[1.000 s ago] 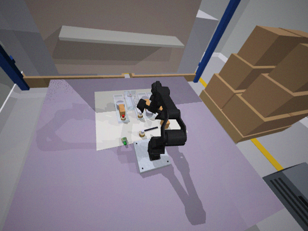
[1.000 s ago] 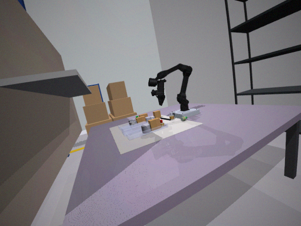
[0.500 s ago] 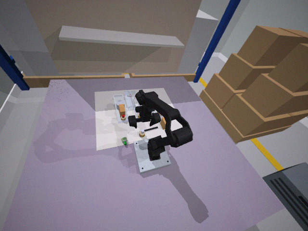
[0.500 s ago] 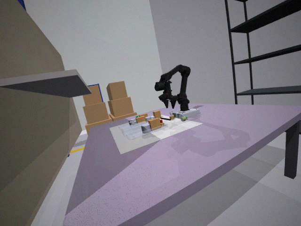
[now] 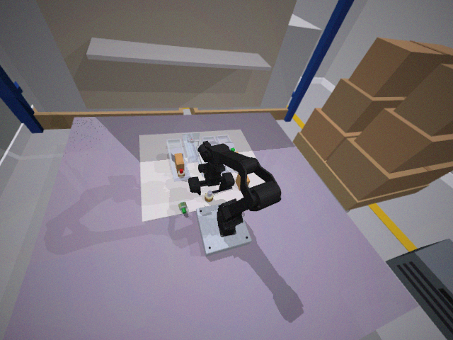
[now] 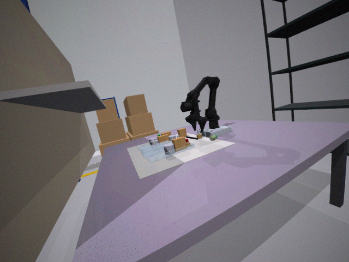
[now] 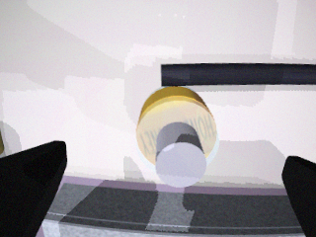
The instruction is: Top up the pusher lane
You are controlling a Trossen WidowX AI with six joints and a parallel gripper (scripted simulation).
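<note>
Right now the black rod is 60 mm to the right of my gripper tip, 50 mm below it and 40 mm ahead of it.
</note>
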